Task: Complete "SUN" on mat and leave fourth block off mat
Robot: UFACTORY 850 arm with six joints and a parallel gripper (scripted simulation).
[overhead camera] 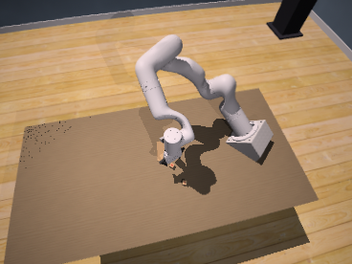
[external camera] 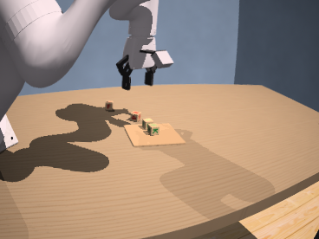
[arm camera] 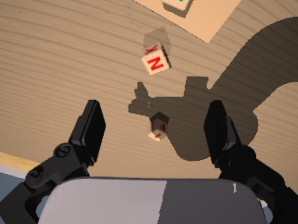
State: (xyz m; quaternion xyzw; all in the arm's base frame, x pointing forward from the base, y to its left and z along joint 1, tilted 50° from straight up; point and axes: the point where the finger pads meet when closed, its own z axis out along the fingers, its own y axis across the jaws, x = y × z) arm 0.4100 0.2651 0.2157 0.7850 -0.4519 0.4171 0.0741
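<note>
Now: the N block 100 mm below my hand. Round my hand: tan mat: 120 mm to the right, 110 mm below.
</note>
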